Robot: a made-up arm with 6 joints.
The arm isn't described. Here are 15 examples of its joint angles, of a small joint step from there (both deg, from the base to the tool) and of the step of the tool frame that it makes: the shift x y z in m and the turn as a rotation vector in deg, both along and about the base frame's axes.
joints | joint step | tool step
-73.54 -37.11 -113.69 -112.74 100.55 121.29 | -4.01 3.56 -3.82 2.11 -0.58 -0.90 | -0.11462 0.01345 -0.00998 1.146 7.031 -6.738
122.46 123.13 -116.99 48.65 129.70 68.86 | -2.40 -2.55 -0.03 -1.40 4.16 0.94 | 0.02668 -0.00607 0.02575 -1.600 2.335 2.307
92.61 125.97 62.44 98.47 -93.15 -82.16 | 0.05 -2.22 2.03 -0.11 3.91 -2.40 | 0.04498 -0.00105 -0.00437 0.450 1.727 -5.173
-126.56 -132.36 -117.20 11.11 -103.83 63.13 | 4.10 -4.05 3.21 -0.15 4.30 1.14 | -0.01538 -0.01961 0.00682 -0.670 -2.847 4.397
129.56 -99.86 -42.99 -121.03 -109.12 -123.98 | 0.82 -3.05 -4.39 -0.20 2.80 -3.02 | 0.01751 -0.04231 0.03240 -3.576 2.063 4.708
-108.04 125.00 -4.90 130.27 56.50 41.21 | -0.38 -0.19 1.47 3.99 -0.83 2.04 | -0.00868 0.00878 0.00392 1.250 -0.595 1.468
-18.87 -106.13 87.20 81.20 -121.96 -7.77 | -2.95 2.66 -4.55 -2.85 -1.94 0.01 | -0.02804 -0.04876 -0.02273 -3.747 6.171 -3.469
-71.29 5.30 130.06 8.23 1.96 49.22 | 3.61 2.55 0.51 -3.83 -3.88 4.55 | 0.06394 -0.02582 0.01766 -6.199 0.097 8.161
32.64 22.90 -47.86 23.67 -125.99 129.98 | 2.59 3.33 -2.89 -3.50 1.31 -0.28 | -0.01394 0.01924 0.01311 -0.370 0.048 -2.101
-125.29 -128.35 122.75 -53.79 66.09 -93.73 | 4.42 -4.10 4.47 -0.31 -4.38 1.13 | -0.01461 -0.01369 -0.06775 -6.409 2.810 1.036
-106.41 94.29 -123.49 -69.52 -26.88 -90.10 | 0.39 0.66 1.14 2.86 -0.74 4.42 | -0.00020 -0.01623 -0.02029 5.799 2.827 -3.317
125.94 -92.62 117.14 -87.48 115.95 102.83 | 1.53 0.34 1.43 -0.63 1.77 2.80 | -0.00684 -0.01477 -0.00991 1.353 -1.863 -1.454
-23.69 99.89 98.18 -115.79 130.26 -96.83 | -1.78 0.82 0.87 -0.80 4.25 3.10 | -0.00376 -0.02112 0.03199 -2.140 2.930 3.128
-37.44 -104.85 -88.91 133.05 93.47 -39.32 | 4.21 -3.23 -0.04 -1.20 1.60 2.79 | 0.03425 0.01646 -0.01588 5.396 -4.893 2.939
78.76 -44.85 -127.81 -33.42 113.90 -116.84 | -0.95 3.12 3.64 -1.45 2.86 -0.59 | 0.03839 0.01280 -0.00676 0.021 -1.344 0.717
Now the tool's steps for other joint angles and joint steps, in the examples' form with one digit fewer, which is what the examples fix.
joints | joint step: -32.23 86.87 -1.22 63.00 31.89 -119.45 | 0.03 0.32 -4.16 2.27 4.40 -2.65
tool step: 0.0340 -0.0068 -0.0204 1.41 -5.97 3.84
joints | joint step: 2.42 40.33 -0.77 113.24 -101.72 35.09 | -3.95 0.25 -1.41 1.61 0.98 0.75
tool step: -0.0524 -0.0462 -0.0036 0.54 -2.37 -3.08
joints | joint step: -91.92 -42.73 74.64 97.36 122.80 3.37 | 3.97 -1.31 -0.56 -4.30 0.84 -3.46
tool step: 0.0260 -0.0417 0.0328 2.61 -0.23 3.17
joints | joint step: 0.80 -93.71 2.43 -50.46 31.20 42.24 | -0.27 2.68 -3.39 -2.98 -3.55 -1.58
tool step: 0.0101 -0.0056 -0.0258 0.91 2.20 2.07
